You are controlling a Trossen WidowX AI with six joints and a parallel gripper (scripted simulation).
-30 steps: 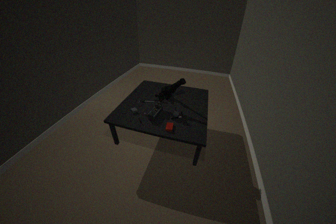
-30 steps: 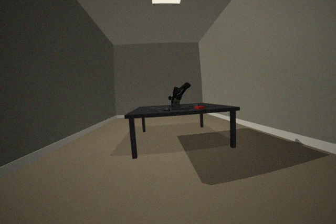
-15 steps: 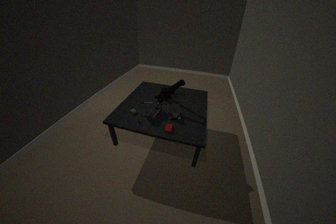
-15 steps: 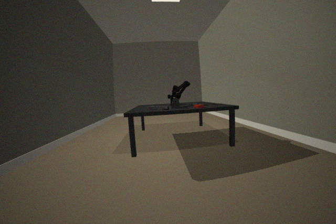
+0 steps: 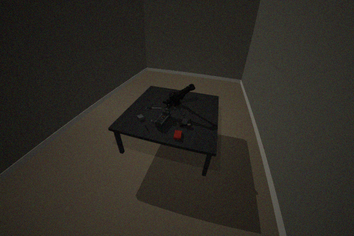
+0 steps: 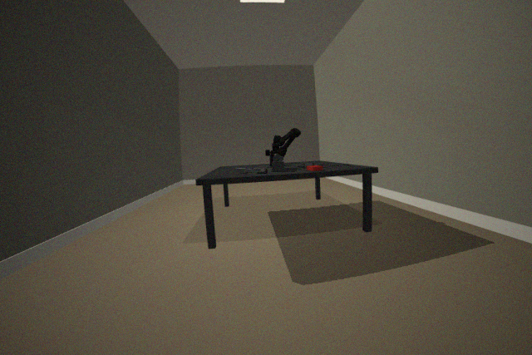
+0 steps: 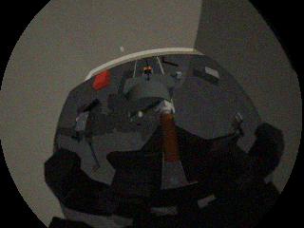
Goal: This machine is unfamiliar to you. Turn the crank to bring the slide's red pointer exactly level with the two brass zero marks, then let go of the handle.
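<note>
The crank handle is 2 cm behind my gripper tip and 2 cm above it. The rest, counted from my gripper tip: red pointer 16 cm ahead, 2 cm to the right.
</note>
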